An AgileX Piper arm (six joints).
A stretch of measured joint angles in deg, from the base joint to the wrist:
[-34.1, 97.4, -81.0, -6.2, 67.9, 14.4]
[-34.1, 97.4, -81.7, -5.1, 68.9, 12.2]
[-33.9, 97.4, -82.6, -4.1, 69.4, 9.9]
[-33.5, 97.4, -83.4, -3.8, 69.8, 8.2]
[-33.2, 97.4, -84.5, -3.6, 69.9, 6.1]
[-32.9, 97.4, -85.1, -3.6, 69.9, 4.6]
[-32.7, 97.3, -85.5, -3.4, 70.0, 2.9]
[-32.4, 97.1, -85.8, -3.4, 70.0, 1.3]
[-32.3, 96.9, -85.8, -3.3, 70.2, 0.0]
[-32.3, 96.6, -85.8, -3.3, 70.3, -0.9]
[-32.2, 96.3, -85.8, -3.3, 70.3, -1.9]
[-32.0, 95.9, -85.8, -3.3, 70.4, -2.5]
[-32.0, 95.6, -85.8, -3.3, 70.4, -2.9]
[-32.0, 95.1, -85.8, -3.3, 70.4, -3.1]
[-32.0, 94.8, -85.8, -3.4, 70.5, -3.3]
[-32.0, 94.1, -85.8, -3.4, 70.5, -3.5]
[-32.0, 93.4, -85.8, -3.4, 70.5, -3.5]
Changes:
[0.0, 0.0, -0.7, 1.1, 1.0, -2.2]
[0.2, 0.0, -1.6, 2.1, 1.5, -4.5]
[0.6, 0.0, -2.4, 2.4, 1.9, -6.2]
[0.9, 0.0, -3.5, 2.6, 2.0, -8.3]
[1.2, 0.0, -4.1, 2.6, 2.0, -9.8]
[1.4, -0.1, -4.5, 2.8, 2.1, -11.5]
[1.7, -0.3, -4.8, 2.8, 2.1, -13.1]
[1.8, -0.5, -4.8, 2.9, 2.3, -14.4]
[1.8, -0.8, -4.8, 2.9, 2.4, -15.3]
[1.9, -1.1, -4.8, 2.9, 2.4, -16.3]
[2.1, -1.5, -4.8, 2.9, 2.5, -16.9]
[2.1, -1.8, -4.8, 2.9, 2.5, -17.3]
[2.1, -2.3, -4.8, 2.9, 2.5, -17.5]
[2.1, -2.6, -4.8, 2.8, 2.6, -17.7]
[2.1, -3.3, -4.8, 2.8, 2.6, -17.9]
[2.1, -4.0, -4.8, 2.8, 2.6, -17.9]

